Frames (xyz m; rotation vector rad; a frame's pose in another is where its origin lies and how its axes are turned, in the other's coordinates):
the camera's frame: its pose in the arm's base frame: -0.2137 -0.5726 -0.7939 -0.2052 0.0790 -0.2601
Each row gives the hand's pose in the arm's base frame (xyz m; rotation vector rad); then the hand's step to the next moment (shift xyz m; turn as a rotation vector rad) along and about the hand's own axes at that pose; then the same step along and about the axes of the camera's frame.
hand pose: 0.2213 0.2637 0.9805 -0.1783 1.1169 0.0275
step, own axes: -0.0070 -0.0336 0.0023 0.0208 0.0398 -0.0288
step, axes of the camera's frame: 0.0105 -0.0323 0.0054 -0.0271 0.0339 -0.0310
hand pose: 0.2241 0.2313 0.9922 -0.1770 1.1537 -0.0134
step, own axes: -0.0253 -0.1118 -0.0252 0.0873 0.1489 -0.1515
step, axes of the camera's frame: 0.0044 -0.1172 0.0050 -0.1330 0.1171 -0.1461
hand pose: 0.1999 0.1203 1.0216 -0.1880 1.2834 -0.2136
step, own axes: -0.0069 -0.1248 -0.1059 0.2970 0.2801 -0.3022
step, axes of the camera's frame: -0.0750 -0.1434 -0.0252 -0.2160 0.2189 -0.4042
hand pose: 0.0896 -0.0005 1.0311 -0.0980 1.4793 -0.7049
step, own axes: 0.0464 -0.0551 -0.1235 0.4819 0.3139 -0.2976
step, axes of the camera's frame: -0.1254 -0.0493 -0.0479 -0.1857 0.1964 -0.5884
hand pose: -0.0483 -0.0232 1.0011 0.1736 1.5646 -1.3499
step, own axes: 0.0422 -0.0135 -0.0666 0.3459 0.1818 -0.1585
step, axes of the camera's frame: -0.0709 0.0169 -0.0330 -0.1165 0.0774 -0.3978
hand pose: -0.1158 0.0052 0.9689 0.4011 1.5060 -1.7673
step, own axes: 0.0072 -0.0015 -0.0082 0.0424 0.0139 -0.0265
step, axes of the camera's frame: -0.0085 0.0043 -0.0055 -0.0236 0.0131 -0.0443
